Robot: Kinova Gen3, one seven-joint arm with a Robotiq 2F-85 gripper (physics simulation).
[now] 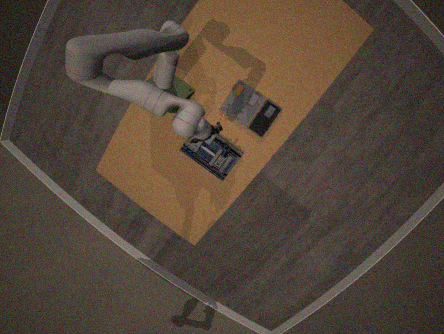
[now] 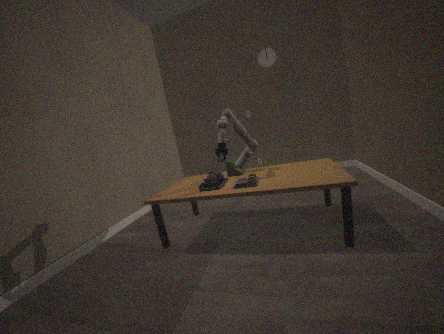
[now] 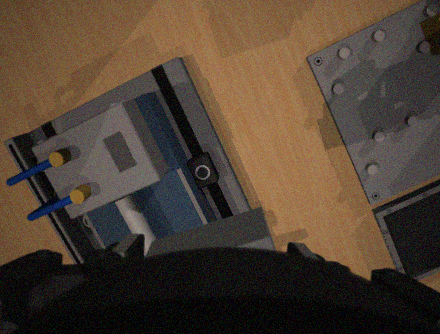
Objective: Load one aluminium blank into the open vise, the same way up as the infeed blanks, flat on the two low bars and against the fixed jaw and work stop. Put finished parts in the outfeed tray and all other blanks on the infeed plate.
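Where they show: gripper, fingertip midpoint: [image 2: 221, 159]; arm's base, origin of the base link: [image 1: 163, 82] [image 2: 238, 165].
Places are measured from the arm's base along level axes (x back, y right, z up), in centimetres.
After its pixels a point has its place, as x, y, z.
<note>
My gripper [image 3: 215, 259] @(-37.5, 5.0, 14.6) [image 1: 215, 130] @(-37.5, 5.0, 14.6) [image 2: 221, 154] @(-37.5, 5.0, 14.6) is shut on a grey aluminium blank [image 3: 209, 233] @(-36.4, 4.9, 14.1), which spans the gap between the two fingertips. It hangs above the near end of the vise [image 1: 212, 155] @(-43.6, 14.7, 1.2) [image 2: 213, 181] @(-52.7, 10.7, -0.9) [image 3: 165, 195] @(-37.7, 11.4, -1.4). The vise has a blue body, a grey jaw block [image 3: 109, 162] @(-32.5, 13.3, 2.2) with brass knobs and a black side rail carrying the work stop [image 3: 203, 172] @(-37.5, 7.7, -3.6). The infeed plate [image 1: 240, 111] @(-41.0, -11.9, -6.6) [image 3: 351, 112] @(-37.9, -7.9, -6.6) [image 2: 246, 181] @(-43.4, -15.8, -6.7) lies to the right with a pale blank [image 1: 254, 99] @(-42.9, -21.0, -3.0) and a brass-coloured block [image 1: 238, 89] @(-33.3, -20.0, -3.0) on it.
A black outfeed tray [image 1: 261, 124] @(-54.1, -13.4, -6.8) with a pale part [image 1: 270, 111] @(-53.3, -21.5, -4.7) adjoins the infeed plate. The arm's green base [image 1: 182, 89] @(-9.7, -2.7, -2.9) [image 2: 234, 169] @(-14.2, 1.1, -0.6) stands at the table's edge behind the vise. Studs stick up from the infeed plate.
</note>
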